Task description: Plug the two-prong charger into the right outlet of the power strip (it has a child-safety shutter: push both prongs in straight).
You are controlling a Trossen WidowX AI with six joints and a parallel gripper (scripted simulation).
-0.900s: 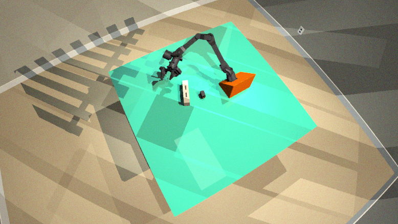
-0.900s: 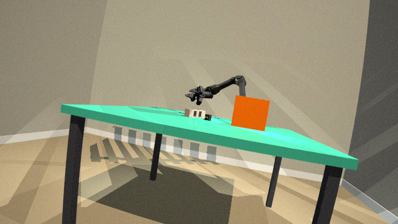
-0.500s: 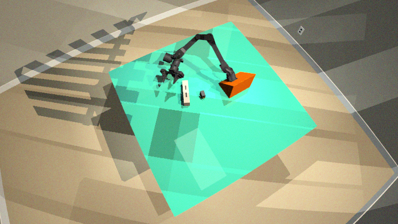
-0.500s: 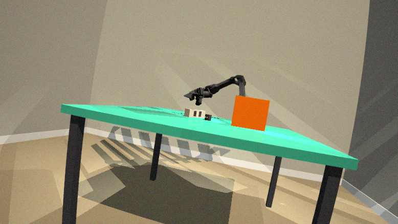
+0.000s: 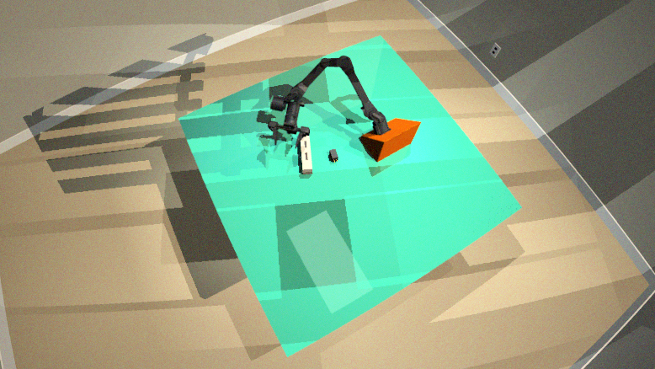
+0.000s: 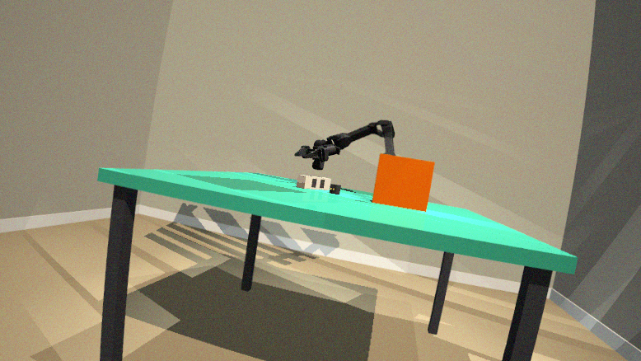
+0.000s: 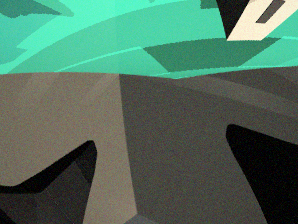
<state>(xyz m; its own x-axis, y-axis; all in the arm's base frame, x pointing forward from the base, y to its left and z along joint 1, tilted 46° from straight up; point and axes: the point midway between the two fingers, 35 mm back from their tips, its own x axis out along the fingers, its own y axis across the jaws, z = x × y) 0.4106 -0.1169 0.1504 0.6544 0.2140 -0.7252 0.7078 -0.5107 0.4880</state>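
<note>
My gripper tip is now 190 mm past the dark two-prong charger, 120 mm to the right of it and 120 mm above it.
</note>
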